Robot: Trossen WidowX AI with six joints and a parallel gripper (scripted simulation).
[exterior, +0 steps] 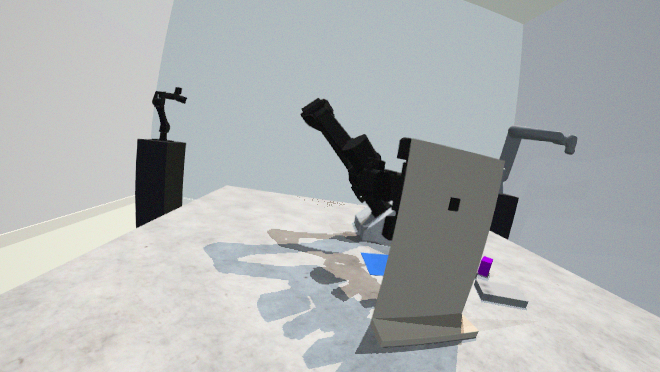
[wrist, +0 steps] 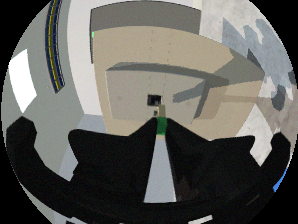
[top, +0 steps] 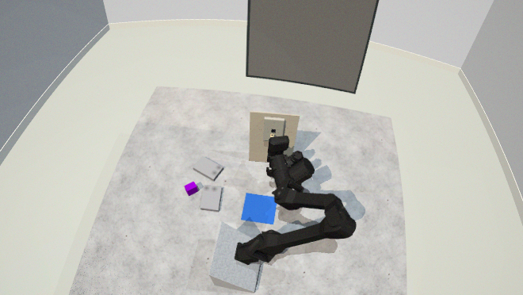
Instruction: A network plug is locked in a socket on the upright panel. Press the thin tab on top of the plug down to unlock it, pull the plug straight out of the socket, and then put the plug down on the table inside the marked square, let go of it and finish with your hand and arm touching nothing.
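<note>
The blue marked square is 18 cm behind my gripper tip, 1 cm to the left of it and 20 cm below it. The rest, counted from my gripper tip: network plug (1 cm ahead); panel (5 cm ahead, 7 cm below).
</note>
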